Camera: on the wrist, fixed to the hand. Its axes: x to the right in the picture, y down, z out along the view.
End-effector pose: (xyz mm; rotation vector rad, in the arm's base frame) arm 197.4 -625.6 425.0 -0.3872 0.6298 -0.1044
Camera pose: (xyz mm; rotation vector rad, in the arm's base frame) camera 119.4 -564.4 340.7 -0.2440 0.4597 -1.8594
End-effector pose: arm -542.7 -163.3 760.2 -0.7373 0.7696 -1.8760
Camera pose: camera -550.9 -151.4 630.9 0.5160 0.3431 2.6556
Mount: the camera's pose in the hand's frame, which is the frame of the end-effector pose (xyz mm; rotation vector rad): -29.1 90.5 -88.9 0.5554 0.3446 -1.5975
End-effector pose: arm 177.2 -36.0 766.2 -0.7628 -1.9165 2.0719
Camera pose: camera 263.5 14.8 683.1 0.4613 -0.9195 1.1050
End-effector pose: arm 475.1 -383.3 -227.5 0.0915 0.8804 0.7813
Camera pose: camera 347.6 -357.4 -232.1 -0.2572 1.1387 -0.9698
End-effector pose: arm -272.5 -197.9 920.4 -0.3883 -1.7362 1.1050
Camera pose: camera -203.1 -125.8 837.2 0.9745 -0.8427 0.2076
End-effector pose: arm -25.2 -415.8 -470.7 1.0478 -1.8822 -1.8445
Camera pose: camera 28.6 -469.7 -365.2 -2.1662 0.7895 0.8037
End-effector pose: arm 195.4 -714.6 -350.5 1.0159 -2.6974 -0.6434
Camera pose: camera 192.9 -663.9 -230.7 -2.8176 1.1943 -0.2061
